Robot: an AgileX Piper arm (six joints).
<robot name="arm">
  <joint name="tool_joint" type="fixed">
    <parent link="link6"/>
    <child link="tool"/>
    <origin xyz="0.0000 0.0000 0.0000" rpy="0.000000 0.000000 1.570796"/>
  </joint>
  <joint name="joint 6" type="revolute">
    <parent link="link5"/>
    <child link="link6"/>
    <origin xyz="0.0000 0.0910 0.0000" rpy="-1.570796 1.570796 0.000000"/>
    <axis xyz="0 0 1"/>
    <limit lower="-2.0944" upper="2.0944"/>
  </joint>
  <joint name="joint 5" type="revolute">
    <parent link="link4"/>
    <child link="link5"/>
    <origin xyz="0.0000 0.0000 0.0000" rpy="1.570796 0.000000 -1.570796"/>
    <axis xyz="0 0 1"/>
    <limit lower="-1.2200" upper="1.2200"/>
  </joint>
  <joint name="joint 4" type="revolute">
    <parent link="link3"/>
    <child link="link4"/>
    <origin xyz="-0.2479 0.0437 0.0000" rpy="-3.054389 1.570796 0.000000"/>
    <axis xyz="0 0 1"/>
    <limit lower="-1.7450" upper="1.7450"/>
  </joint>
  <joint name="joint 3" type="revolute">
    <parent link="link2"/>
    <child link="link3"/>
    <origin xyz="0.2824 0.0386 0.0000" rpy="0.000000 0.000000 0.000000"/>
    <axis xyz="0 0 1"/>
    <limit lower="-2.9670" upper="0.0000"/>
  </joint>
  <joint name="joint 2" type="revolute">
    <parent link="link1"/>
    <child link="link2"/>
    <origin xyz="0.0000 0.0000 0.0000" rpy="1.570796 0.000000 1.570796"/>
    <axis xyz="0 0 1"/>
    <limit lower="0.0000" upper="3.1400"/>
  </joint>
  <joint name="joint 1" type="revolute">
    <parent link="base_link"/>
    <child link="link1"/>
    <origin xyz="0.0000 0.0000 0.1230" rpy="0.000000 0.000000 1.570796"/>
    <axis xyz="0 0 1"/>
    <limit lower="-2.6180" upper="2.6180"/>
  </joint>
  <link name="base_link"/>
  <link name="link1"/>
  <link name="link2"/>
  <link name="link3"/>
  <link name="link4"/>
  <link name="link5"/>
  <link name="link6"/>
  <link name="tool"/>
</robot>
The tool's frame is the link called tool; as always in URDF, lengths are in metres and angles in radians.
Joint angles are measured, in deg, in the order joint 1, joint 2, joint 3, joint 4, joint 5, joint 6. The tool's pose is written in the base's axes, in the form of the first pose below.
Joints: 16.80, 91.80, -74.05, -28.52, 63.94, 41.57
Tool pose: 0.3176 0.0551 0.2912 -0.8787 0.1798 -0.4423 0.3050 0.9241 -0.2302
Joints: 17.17, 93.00, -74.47, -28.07, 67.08, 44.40
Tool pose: 0.3168 0.0566 0.2854 -0.8834 0.2362 -0.4048 0.3532 0.9032 -0.2439
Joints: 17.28, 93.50, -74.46, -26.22, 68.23, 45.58
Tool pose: 0.3154 0.0590 0.2812 -0.8854 0.2755 -0.3743 0.3766 0.8973 -0.2304
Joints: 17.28, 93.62, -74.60, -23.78, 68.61, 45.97
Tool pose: 0.3142 0.0619 0.2797 -0.8854 0.3066 -0.3495 0.3905 0.8983 -0.2013
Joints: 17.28, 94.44, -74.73, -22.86, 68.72, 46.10
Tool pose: 0.3159 0.0638 0.2751 -0.8890 0.3164 -0.3309 0.3932 0.8979 -0.1980
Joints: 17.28, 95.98, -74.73, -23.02, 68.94, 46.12
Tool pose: 0.3194 0.0646 0.2665 -0.8977 0.3135 -0.3096 0.3883 0.8950 -0.2196
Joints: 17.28, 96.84, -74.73, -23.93, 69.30, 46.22
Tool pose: 0.3215 0.0638 0.2621 -0.9023 0.3066 -0.3031 0.3844 0.8903 -0.2440
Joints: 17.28, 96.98, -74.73, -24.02, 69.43, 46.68
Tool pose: 0.3217 0.0637 0.2614 -0.9002 0.3131 -0.3026 0.3911 0.8869 -0.2458
